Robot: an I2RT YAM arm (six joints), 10 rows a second.
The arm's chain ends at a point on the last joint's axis. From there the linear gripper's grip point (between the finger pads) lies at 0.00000 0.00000 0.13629 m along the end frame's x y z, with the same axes.
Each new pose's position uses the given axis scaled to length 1; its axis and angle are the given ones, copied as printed.
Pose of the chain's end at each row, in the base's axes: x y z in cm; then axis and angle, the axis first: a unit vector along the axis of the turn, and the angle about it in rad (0 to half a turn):
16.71, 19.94, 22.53, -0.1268, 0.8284, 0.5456, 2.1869
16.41, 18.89, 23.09, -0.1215, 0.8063, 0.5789, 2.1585
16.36, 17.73, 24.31, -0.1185, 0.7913, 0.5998, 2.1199
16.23, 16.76, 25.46, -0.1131, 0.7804, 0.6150, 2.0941
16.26, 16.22, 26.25, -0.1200, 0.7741, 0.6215, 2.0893
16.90, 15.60, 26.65, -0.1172, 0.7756, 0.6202, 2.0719
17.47, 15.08, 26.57, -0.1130, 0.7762, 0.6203, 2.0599
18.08, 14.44, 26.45, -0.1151, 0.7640, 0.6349, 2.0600
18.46, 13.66, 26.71, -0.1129, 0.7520, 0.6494, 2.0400
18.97, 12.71, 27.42, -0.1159, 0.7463, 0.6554, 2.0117
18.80, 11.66, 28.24, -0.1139, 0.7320, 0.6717, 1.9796
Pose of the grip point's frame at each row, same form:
24.44, 31.07, 21.06, -0.1268, 0.8284, 0.5456, 2.1869
24.07, 30.16, 22.63, -0.1215, 0.8063, 0.5789, 2.1585
24.09, 28.95, 24.66, -0.1185, 0.7913, 0.5998, 2.1199
24.02, 27.90, 26.38, -0.1131, 0.7804, 0.6150, 2.0941
23.90, 27.45, 27.37, -0.1200, 0.7741, 0.6215, 2.0893
24.70, 26.71, 27.86, -0.1172, 0.7756, 0.6202, 2.0719
25.40, 26.08, 27.87, -0.1130, 0.7762, 0.6203, 2.0599
25.81, 25.54, 28.12, -0.1151, 0.7640, 0.6349, 2.0600
26.15, 24.70, 28.89, -0.1129, 0.7520, 0.6494, 2.0400
26.69, 23.65, 29.96, -0.1159, 0.7463, 0.6554, 2.0117
26.50, 22.45, 31.42, -0.1139, 0.7320, 0.6717, 1.9796

